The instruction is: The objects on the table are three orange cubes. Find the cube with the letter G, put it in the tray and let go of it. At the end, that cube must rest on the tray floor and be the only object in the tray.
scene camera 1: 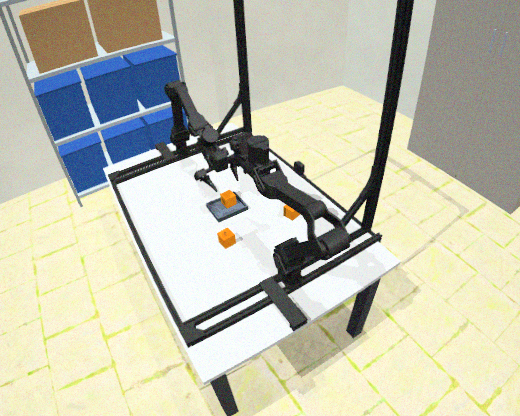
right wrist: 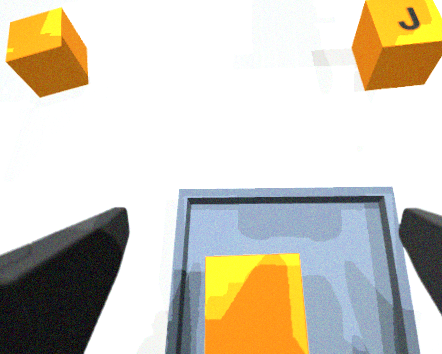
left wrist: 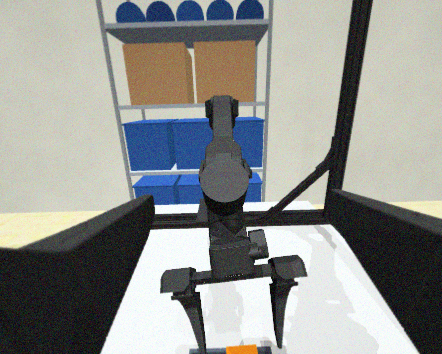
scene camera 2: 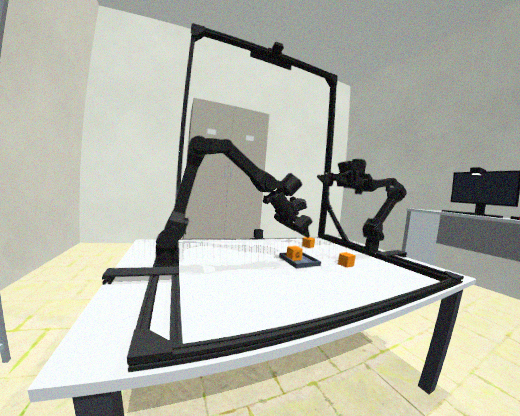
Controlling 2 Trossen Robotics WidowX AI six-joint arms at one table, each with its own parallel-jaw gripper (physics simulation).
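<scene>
There is a tray [right wrist: 406, 326] that I can see. My right gripper [scene camera 2: 301, 233], which is also in the right wrist view as my right gripper [right wrist: 264, 220], is open and holds nothing. My left gripper [scene camera 1: 228, 141] is open and empty too; I see the left gripper [scene camera 2: 324, 175] in that view as well, and the left gripper [left wrist: 240, 200] from its own wrist.
</scene>
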